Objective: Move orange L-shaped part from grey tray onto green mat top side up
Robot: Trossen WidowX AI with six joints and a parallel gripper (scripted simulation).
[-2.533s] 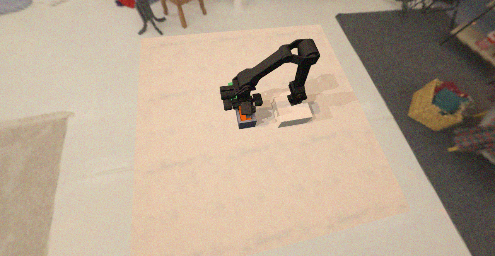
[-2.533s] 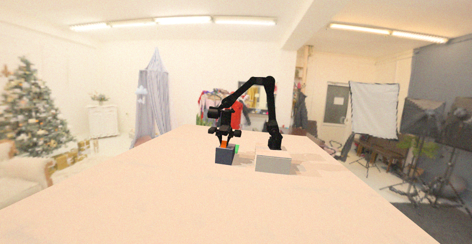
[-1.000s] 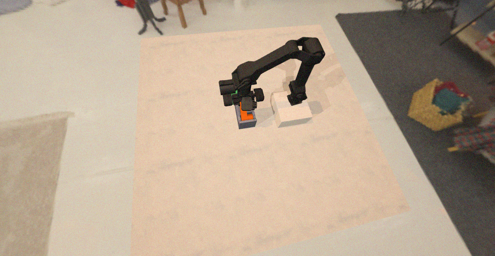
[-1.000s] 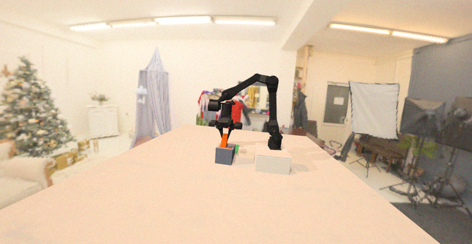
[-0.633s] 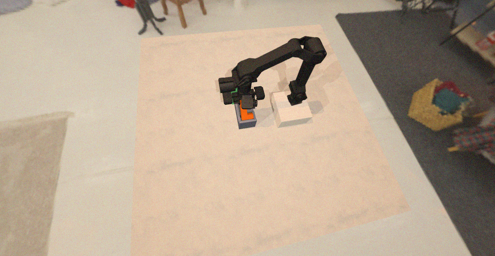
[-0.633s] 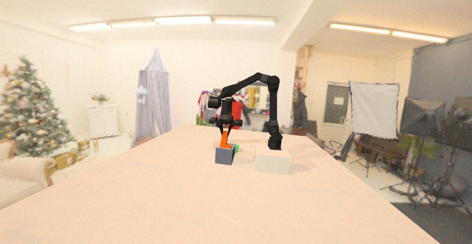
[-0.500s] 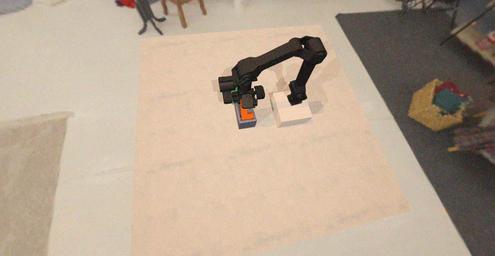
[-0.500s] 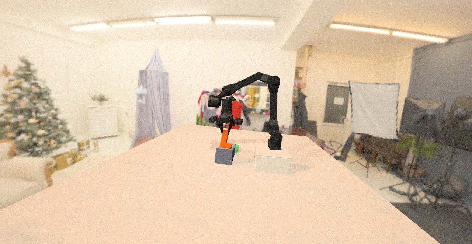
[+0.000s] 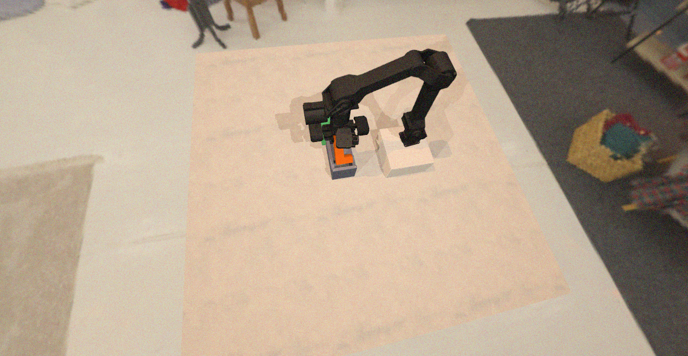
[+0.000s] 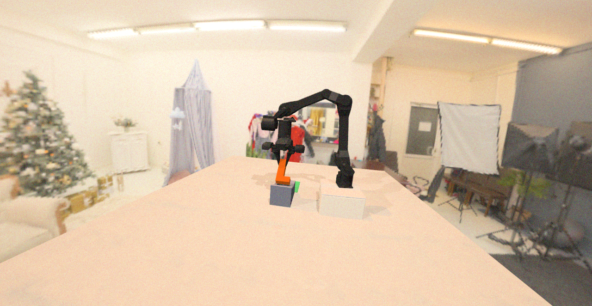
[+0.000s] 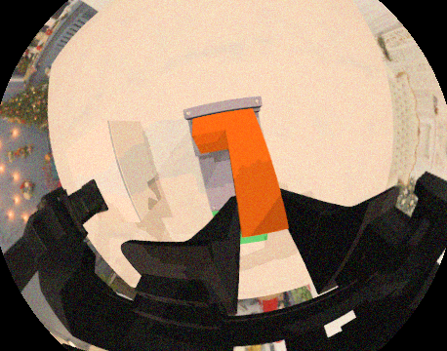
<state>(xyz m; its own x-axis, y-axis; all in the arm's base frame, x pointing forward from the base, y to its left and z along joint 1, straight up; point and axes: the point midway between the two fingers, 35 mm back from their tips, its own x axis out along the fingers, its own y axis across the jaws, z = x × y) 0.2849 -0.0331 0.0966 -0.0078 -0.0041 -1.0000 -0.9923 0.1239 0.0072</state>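
Right now my gripper tip is 17 cm above the green mat, 14 cm to the left of it and 3 cm past it. Also, from my gripper tip: orange L-shaped part (3 cm to the left, 3 cm below, 1 cm behind).
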